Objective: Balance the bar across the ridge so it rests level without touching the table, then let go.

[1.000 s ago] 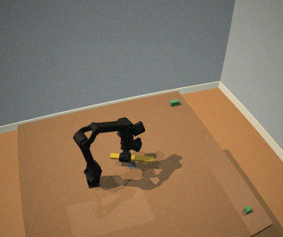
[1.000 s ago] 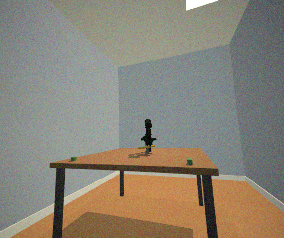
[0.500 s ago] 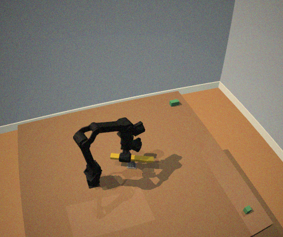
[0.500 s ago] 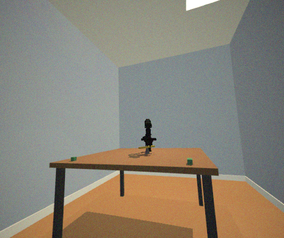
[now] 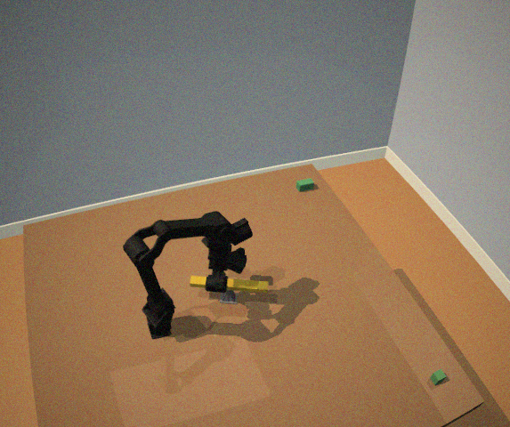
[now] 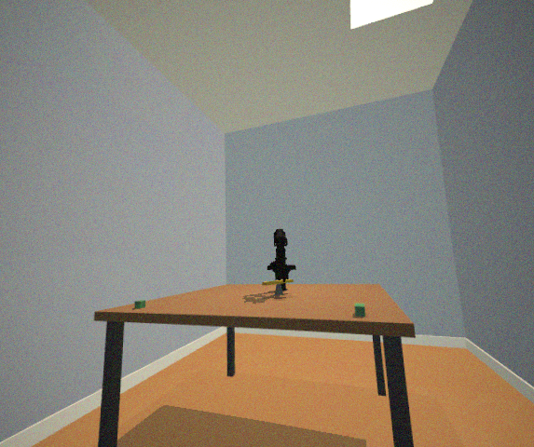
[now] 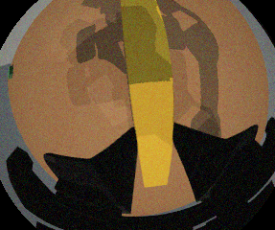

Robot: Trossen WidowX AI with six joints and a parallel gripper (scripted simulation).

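The yellow bar lies 3 cm ahead of my gripper tip and 1 cm to the right of it.
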